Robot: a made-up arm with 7 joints. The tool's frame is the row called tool. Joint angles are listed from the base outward. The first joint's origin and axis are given. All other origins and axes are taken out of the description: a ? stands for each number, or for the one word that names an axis. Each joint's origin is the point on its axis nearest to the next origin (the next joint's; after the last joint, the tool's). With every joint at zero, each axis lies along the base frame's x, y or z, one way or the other. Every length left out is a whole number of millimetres.
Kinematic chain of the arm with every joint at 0, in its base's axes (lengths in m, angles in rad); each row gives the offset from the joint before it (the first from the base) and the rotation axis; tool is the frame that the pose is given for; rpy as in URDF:
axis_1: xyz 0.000 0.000 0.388 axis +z
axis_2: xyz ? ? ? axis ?
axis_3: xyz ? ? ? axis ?
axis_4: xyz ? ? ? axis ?
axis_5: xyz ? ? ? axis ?
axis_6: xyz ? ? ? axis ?
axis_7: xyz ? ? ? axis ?
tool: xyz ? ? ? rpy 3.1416 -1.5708 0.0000
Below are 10 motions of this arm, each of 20 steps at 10 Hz.
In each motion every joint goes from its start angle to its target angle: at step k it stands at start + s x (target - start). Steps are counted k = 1, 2, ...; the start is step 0. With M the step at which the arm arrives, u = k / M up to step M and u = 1 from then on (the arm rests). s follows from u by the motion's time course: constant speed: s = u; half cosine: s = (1 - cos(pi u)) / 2; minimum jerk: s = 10 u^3 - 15 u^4 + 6 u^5.
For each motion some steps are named. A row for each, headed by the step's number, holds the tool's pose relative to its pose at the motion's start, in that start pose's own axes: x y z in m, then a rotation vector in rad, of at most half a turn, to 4 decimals.
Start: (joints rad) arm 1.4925 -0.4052 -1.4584 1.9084 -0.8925 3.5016 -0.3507
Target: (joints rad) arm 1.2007 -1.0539 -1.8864 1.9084 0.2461 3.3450 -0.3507
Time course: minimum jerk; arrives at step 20
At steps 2, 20:
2: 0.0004 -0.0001 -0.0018 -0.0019 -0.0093 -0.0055
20: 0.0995 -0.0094 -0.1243 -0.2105 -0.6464 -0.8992

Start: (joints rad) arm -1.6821 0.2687 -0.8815 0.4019 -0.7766 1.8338 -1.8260
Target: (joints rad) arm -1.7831 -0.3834 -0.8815 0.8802 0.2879 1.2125 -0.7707
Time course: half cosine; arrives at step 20
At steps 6, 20:
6: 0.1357 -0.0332 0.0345 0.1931 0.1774 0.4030
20: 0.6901 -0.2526 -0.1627 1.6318 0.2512 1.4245

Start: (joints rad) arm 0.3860 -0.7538 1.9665 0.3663 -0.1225 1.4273 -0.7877
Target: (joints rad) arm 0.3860 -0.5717 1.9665 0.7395 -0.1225 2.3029 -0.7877
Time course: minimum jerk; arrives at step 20
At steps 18, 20:
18: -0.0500 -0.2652 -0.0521 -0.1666 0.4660 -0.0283
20: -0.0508 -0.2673 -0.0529 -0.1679 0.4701 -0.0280

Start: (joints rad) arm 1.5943 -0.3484 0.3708 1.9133 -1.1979 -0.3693 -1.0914
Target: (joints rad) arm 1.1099 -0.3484 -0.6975 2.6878 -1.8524 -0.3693 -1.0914
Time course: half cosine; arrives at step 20
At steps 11, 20:
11: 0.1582 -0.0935 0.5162 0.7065 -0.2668 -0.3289
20: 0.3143 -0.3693 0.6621 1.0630 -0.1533 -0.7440

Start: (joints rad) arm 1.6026 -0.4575 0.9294 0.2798 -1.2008 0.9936 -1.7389
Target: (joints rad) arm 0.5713 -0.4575 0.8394 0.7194 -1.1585 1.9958 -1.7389
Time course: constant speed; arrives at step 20
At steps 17, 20:
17: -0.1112 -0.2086 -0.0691 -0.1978 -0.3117 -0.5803
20: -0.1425 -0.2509 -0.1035 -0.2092 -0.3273 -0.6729

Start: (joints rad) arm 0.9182 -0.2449 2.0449 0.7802 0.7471 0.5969 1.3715
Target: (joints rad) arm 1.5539 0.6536 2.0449 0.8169 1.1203 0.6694 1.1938
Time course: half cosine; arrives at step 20
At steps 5, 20:
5: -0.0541 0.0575 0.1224 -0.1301 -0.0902 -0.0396
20: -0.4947 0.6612 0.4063 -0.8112 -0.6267 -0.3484

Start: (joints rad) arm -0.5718 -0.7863 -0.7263 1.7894 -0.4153 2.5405 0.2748
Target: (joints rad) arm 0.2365 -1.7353 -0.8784 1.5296 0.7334 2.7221 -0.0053
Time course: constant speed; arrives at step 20
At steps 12, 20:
12: -0.0917 -0.2792 0.0309 0.0718 0.1508 -0.1413
20: -0.1641 -0.4241 -0.0295 0.1168 0.3342 -0.2690

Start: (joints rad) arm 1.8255 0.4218 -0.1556 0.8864 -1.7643 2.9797 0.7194
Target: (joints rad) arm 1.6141 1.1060 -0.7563 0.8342 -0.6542 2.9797 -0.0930
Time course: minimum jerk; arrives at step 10
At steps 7, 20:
7: 0.4153 -0.0328 -0.3005 -0.8095 -0.1006 -1.2984
20: 0.4996 -0.0859 -0.3374 -0.9626 -0.1082 -1.5771

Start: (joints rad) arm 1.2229 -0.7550 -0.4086 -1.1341 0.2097 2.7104 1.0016
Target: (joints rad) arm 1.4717 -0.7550 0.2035 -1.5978 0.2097 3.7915 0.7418
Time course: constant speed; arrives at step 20
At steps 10, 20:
10: 0.0877 -0.0125 -0.0284 0.5376 0.7131 -0.3827
20: 0.1581 0.0001 -0.0623 1.0803 1.2971 -0.9372

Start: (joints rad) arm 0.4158 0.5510 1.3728 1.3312 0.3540 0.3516 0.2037
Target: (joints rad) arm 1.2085 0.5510 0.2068 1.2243 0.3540 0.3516 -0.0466
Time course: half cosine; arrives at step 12
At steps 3, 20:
3: 0.0029 0.0391 -0.0706 0.0017 0.0963 0.0039
20: -0.0826 0.3764 -0.3794 0.0484 0.5531 0.1506

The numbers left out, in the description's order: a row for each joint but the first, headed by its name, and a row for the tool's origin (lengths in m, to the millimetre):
axis_2: xyz 0.000 -0.067 0.000, axis -y
axis_3: xyz 0.000 0.000 0.361, axis +z
axis_4: xyz 0.022 0.060 0.000, axis +y
axis_5: xyz -0.021 0.000 0.485, axis +z
axis_6: xyz 0.000 -0.135 0.000, axis -y
axis_7: xyz 0.019 0.000 0.138, axis +x
tool: xyz 0.000 0.000 0.000

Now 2 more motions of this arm.
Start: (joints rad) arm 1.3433 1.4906 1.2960 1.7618 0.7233 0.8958 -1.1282
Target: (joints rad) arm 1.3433 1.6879 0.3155 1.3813 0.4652 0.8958 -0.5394
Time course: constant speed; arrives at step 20
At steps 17, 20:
17: -0.0271 0.1182 -0.5269 -0.9963 0.1077 0.4963
20: -0.0271 0.0798 -0.6250 -1.1790 0.1593 0.5636

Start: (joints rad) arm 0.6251 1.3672 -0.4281 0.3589 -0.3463 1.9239 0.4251
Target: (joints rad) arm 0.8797 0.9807 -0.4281 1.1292 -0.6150 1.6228 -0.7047
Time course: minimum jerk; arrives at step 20
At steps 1, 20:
1: -0.0009 0.0001 0.0001 -0.0003 -0.0018 -0.0014
20: -0.6899 -0.0408 -0.3168 0.8381 -1.3160 -0.9014

